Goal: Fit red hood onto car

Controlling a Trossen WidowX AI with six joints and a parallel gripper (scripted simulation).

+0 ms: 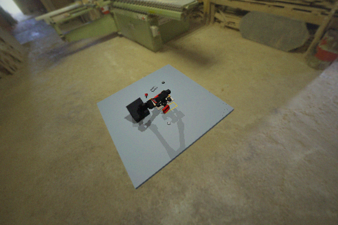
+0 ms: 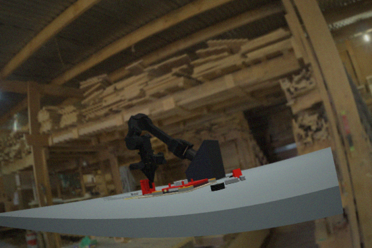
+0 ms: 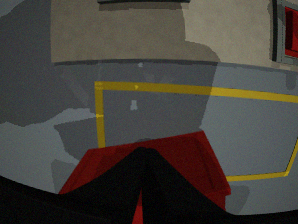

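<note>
My gripper tip is 3 cm to the left of the red hood and 2 cm above it. Round my gripper tip: white piece: 9 cm behind, 19 cm to the right, 5 cm below; black wheel: 28 cm ahead, 42 cm to the left, 4 cm below.
</note>
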